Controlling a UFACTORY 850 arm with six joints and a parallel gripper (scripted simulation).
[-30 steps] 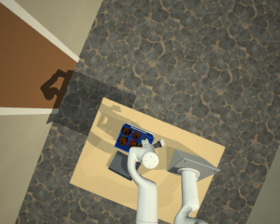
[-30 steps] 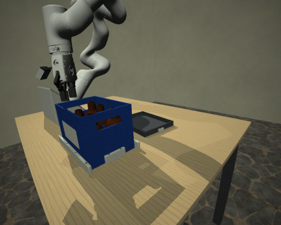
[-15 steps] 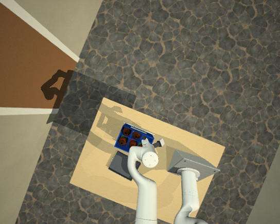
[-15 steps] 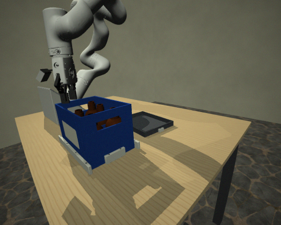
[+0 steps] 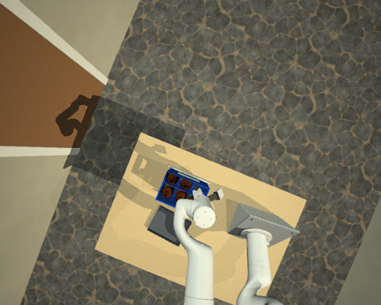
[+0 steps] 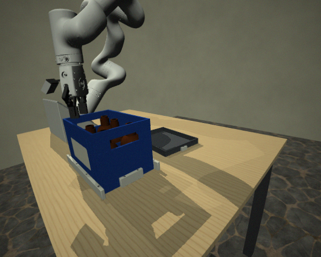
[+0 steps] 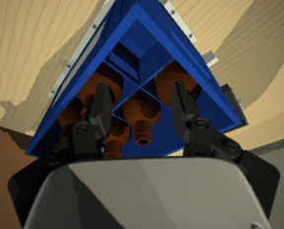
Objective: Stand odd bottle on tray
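Now: the brown bottle 20 mm ahead of my hand, 90 mm to the left of it and 110 mm below it. Round my hand: blue crate 90 mm ahead, 30 mm to the left, 120 mm below; then dark tray 130 mm ahead, 310 mm to the left, 190 mm below.
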